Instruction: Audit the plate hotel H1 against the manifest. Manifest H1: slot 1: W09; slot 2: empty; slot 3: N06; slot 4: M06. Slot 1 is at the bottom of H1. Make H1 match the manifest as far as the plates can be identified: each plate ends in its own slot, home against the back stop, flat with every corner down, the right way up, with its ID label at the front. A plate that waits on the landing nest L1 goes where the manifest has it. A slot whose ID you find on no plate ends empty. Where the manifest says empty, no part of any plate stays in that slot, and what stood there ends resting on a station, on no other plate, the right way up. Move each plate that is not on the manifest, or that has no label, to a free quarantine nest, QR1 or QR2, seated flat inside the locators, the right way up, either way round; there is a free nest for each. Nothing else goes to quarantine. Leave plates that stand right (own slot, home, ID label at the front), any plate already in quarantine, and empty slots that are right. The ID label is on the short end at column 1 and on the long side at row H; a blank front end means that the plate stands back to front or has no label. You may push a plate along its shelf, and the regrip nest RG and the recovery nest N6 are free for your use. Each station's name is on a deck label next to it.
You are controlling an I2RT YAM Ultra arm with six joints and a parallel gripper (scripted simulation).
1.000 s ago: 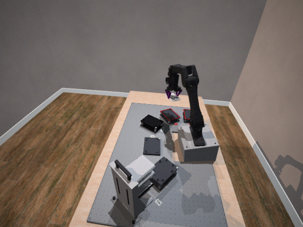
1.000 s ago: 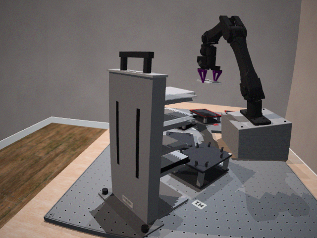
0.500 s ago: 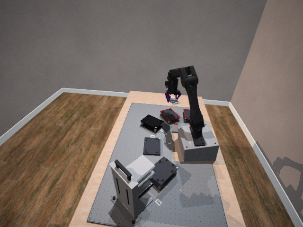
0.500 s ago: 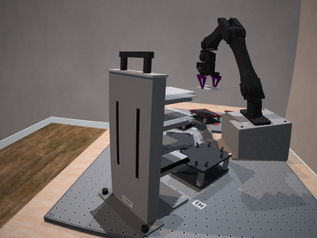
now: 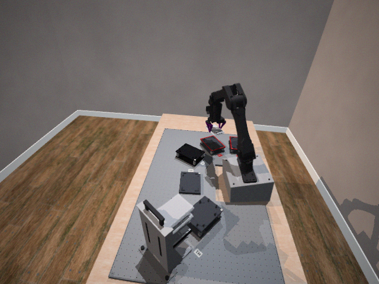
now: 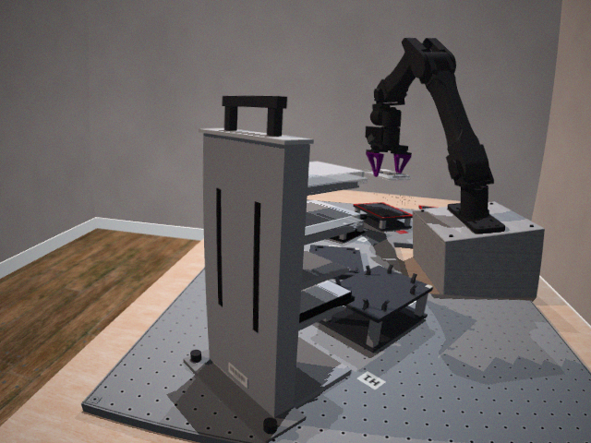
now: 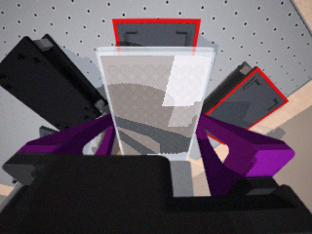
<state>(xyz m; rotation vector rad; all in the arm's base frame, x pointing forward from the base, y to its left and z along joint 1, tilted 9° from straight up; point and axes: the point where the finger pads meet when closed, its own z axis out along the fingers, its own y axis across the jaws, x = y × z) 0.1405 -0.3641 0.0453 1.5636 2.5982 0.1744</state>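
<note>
The red-rimmed nest lies 120 mm below my hand. The rest, counted from my hand: red-edged nest 190 mm behind, 10 mm to the right, 120 mm below; black raised nest 170 mm ahead, 120 mm to the left, 110 mm below; dark plate 230 mm ahead, 740 mm to the left, 50 mm below.
</note>
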